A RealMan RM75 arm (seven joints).
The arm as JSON. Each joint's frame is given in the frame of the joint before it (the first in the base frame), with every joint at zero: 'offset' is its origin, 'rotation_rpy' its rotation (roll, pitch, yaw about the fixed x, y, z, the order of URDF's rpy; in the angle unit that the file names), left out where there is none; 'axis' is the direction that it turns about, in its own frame. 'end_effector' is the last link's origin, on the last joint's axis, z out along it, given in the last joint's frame.
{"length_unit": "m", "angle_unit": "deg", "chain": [
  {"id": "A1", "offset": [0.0, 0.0, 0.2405], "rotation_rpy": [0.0, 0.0, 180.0], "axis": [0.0, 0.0, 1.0]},
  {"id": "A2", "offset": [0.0, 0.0, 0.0], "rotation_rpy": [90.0, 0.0, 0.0], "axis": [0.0, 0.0, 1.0]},
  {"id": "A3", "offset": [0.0, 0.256, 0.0], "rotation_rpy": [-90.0, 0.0, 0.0], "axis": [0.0, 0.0, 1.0]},
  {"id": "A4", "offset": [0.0, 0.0, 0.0], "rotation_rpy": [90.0, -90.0, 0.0], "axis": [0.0, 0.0, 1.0]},
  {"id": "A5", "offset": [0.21, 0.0, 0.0], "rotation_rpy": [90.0, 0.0, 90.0], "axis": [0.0, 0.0, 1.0]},
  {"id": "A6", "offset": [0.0, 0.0, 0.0], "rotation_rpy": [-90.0, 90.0, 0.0], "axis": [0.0, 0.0, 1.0]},
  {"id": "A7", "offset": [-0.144, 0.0, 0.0], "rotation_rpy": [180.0, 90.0, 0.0], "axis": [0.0, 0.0, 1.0]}
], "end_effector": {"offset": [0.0, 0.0, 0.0], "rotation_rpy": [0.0, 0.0, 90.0]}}
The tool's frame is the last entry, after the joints.
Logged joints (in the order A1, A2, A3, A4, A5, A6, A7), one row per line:
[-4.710, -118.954, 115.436, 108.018, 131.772, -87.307, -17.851]
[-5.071, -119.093, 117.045, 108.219, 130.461, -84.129, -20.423]
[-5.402, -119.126, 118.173, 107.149, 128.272, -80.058, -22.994]
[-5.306, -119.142, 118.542, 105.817, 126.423, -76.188, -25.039]
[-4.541, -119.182, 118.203, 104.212, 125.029, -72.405, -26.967]
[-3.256, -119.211, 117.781, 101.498, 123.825, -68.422, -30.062]
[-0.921, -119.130, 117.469, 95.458, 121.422, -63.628, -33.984]
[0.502, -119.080, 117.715, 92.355, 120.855, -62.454, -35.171]
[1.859, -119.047, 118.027, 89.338, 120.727, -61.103, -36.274]
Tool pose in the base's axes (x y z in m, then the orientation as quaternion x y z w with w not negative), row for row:
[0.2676, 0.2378, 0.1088, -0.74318, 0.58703, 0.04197, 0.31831]
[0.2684, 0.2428, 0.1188, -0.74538, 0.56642, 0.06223, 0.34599]
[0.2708, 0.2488, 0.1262, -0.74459, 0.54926, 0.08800, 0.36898]
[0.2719, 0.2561, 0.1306, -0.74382, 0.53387, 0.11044, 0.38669]
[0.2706, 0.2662, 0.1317, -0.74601, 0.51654, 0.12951, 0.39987]
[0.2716, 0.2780, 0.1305, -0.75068, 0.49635, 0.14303, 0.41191]
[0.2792, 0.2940, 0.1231, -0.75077, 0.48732, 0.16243, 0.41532]
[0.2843, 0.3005, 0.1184, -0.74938, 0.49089, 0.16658, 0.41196]
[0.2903, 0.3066, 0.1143, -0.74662, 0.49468, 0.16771, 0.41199]
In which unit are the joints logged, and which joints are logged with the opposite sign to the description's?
The joints are logged in degrees. Opposite sign: A2, A5, A6.
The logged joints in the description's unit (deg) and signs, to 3 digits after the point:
[-4.710, 118.954, 115.436, 108.018, -131.772, 87.307, -17.851]
[-5.071, 119.093, 117.045, 108.219, -130.461, 84.129, -20.423]
[-5.402, 119.126, 118.173, 107.149, -128.272, 80.058, -22.994]
[-5.306, 119.142, 118.542, 105.817, -126.423, 76.188, -25.039]
[-4.541, 119.182, 118.203, 104.212, -125.029, 72.405, -26.967]
[-3.256, 119.211, 117.781, 101.498, -123.825, 68.422, -30.062]
[-0.921, 119.130, 117.469, 95.458, -121.422, 63.628, -33.984]
[0.502, 119.080, 117.715, 92.355, -120.855, 62.454, -35.171]
[1.859, 119.047, 118.027, 89.338, -120.727, 61.103, -36.274]

